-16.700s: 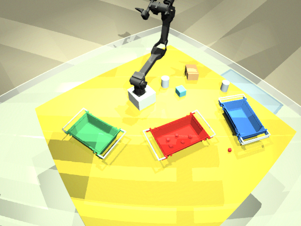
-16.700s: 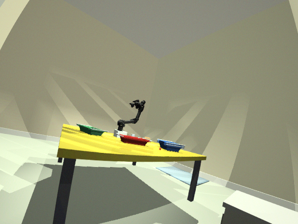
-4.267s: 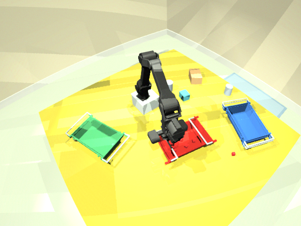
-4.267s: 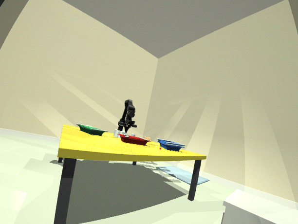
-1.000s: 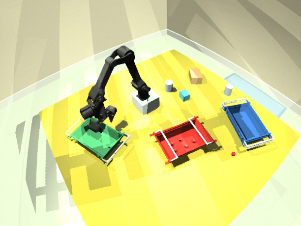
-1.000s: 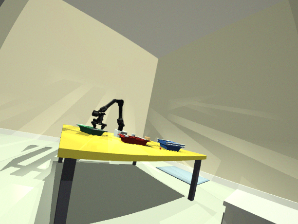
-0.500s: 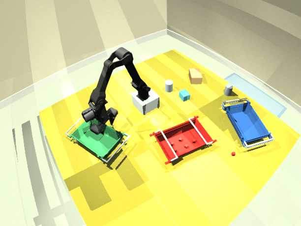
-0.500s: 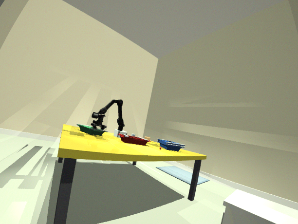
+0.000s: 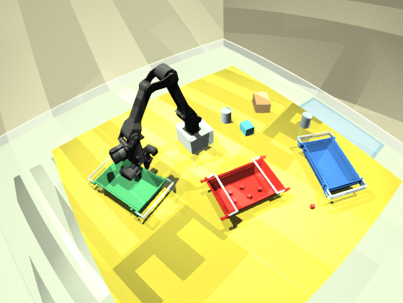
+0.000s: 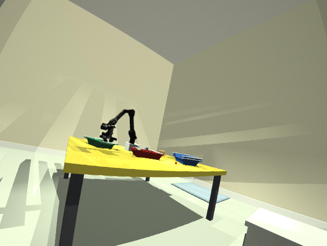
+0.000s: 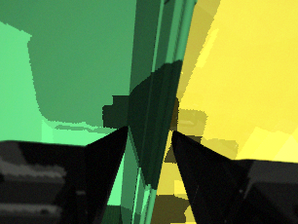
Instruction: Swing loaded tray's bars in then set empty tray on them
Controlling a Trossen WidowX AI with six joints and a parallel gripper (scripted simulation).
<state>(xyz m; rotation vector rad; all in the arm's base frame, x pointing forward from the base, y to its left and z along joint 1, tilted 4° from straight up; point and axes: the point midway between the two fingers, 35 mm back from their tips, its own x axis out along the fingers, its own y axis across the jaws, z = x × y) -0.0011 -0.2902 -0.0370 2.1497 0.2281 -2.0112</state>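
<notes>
The green tray is 8 cm to the right of my gripper tip, 3 cm above it and 2 cm ahead of it. Also, from my gripper tip: brown box: 75 cm to the left, 7 cm ahead, 2 cm above; then red block: 63 cm ahead, 38 cm to the left; then cyan cube: 53 cm to the left, 14 cm ahead, 1 cm above.
</notes>
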